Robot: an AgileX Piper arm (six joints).
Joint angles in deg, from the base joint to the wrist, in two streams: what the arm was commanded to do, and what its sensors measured. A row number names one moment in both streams.
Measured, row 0:
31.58 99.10 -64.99 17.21 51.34 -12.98
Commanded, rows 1 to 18:
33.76 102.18 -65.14 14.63 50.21 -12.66
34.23 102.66 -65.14 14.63 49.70 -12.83
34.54 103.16 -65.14 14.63 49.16 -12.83
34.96 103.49 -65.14 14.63 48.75 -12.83
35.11 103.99 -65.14 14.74 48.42 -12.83
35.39 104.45 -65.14 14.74 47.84 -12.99
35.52 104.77 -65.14 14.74 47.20 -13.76
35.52 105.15 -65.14 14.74 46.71 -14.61
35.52 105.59 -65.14 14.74 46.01 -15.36
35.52 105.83 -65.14 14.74 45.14 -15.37
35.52 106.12 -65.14 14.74 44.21 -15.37
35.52 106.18 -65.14 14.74 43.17 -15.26
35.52 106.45 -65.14 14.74 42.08 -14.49
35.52 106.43 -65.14 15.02 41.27 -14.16
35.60 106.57 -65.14 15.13 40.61 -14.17
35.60 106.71 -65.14 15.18 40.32 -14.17
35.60 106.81 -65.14 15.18 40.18 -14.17
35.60 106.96 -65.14 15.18 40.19 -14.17
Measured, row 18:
35.51 106.55 -64.99 15.10 41.56 -14.22
